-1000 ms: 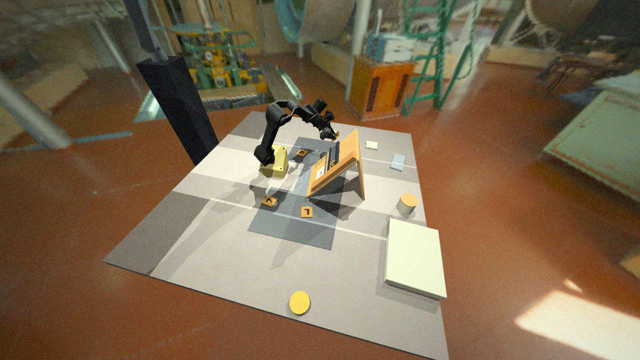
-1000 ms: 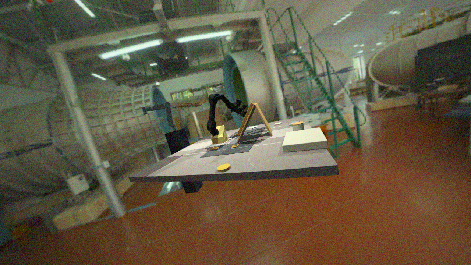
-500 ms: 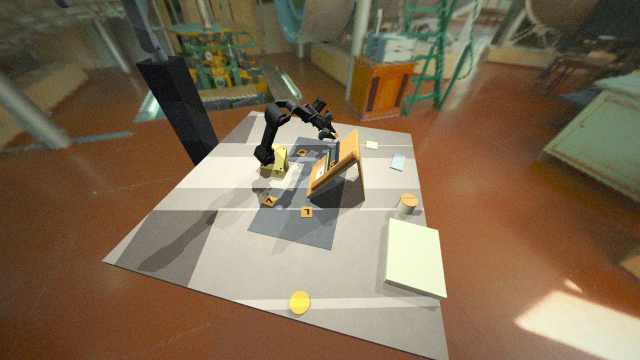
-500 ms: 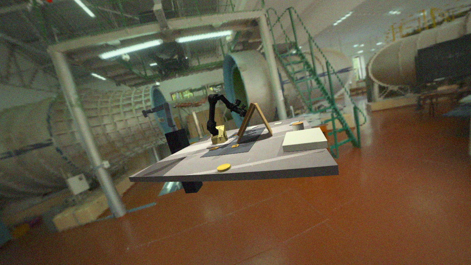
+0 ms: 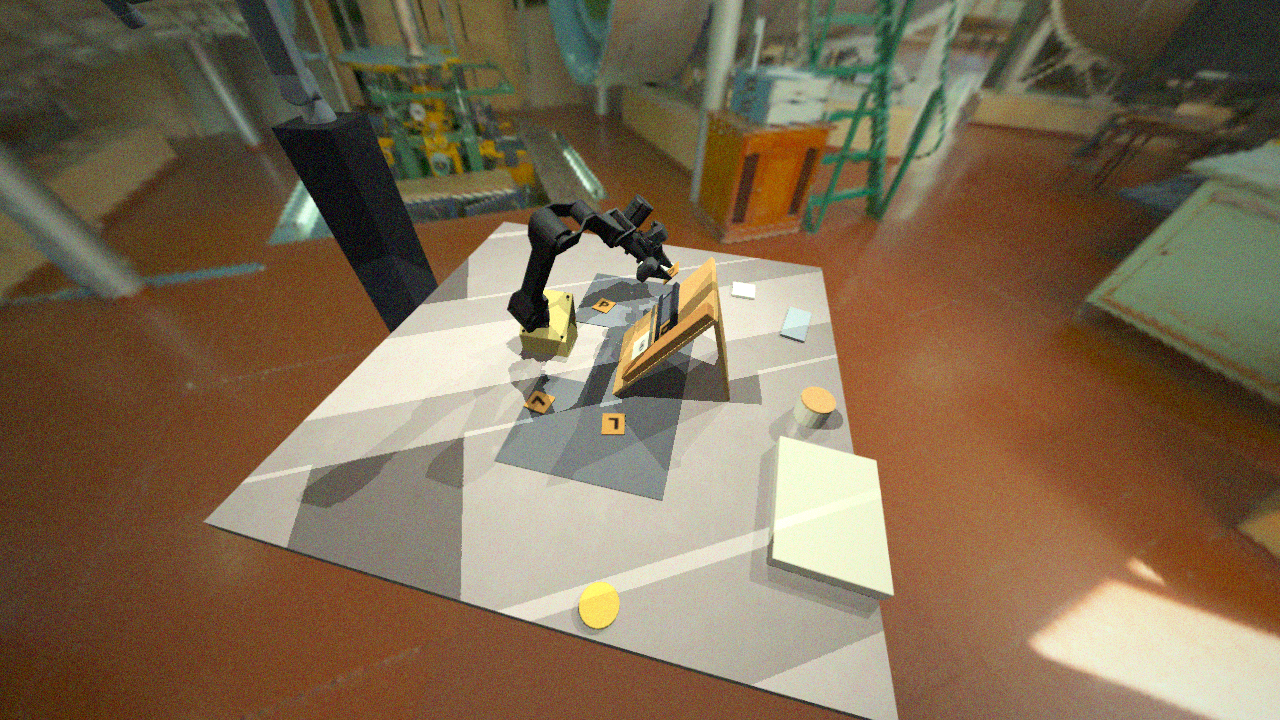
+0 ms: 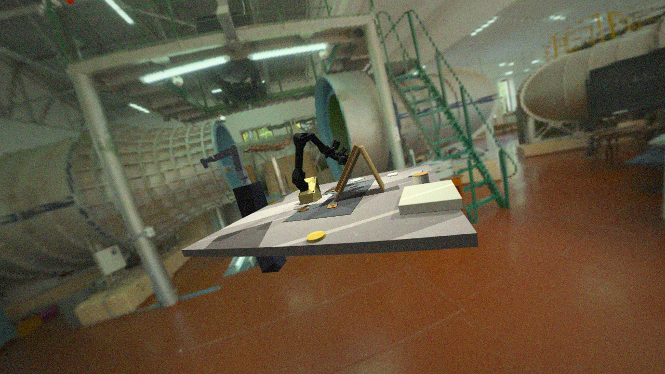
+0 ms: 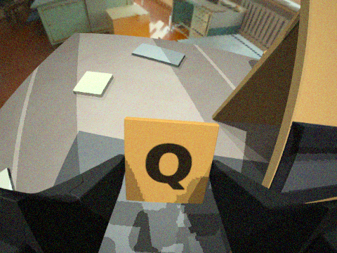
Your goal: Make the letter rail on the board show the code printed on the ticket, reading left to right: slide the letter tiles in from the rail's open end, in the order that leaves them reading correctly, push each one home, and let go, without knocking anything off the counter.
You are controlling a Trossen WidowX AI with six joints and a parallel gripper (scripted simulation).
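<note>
The white ticket is 220 mm to the right of my gripper tip, 80 mm below it and 70 mm behind it. Also, from my gripper tip: mat: 180 mm to the right, 170 mm below, 160 mm behind; cream block: 590 mm to the right, 350 mm ahead, 150 mm below; yellow disc: 800 mm to the right, 160 mm below, 90 mm behind.
</note>
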